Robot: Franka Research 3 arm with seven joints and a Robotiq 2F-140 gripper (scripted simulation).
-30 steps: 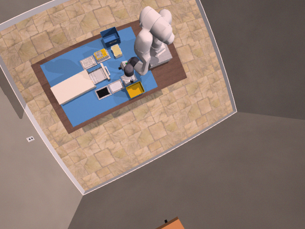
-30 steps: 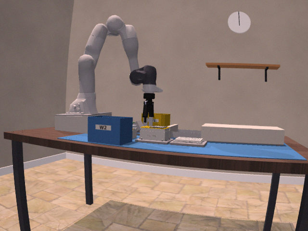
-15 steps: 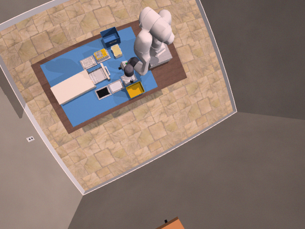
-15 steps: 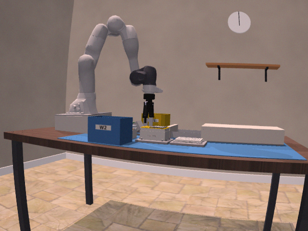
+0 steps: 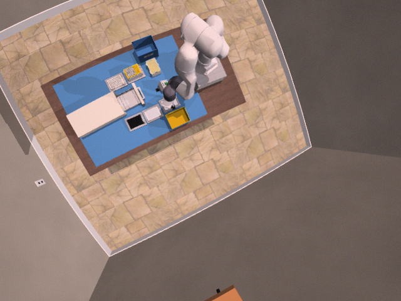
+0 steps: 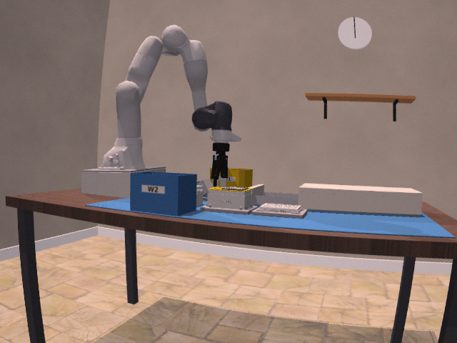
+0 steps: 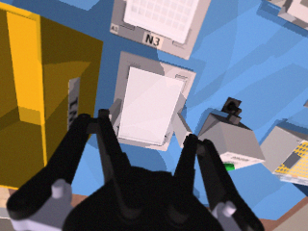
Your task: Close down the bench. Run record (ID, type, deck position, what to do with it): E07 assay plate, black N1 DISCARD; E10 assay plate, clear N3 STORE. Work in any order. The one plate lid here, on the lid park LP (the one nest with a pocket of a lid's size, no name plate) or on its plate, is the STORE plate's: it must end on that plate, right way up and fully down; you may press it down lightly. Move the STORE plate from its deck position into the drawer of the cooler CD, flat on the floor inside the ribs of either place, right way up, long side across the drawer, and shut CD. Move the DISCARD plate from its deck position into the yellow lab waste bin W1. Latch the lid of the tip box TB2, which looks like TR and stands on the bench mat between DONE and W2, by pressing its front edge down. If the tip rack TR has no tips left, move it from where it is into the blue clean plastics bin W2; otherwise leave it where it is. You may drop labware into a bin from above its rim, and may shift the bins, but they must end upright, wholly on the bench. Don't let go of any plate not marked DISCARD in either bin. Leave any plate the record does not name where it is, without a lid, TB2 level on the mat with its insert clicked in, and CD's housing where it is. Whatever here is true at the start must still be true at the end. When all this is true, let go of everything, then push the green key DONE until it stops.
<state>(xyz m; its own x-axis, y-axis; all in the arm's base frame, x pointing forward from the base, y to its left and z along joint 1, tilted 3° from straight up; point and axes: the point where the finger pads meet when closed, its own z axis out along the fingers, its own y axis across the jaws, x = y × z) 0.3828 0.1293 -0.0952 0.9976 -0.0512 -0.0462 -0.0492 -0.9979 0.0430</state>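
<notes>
Now: hand 2 cm above the white plate lid. From my hand the other things lie so: yellow bin W1 (16 cm to the left, 1 cm ahead); then grey lid park nest (3 cm below); then green key DONE (15 cm to the right, 5 cm behind, 3 cm above).
</notes>
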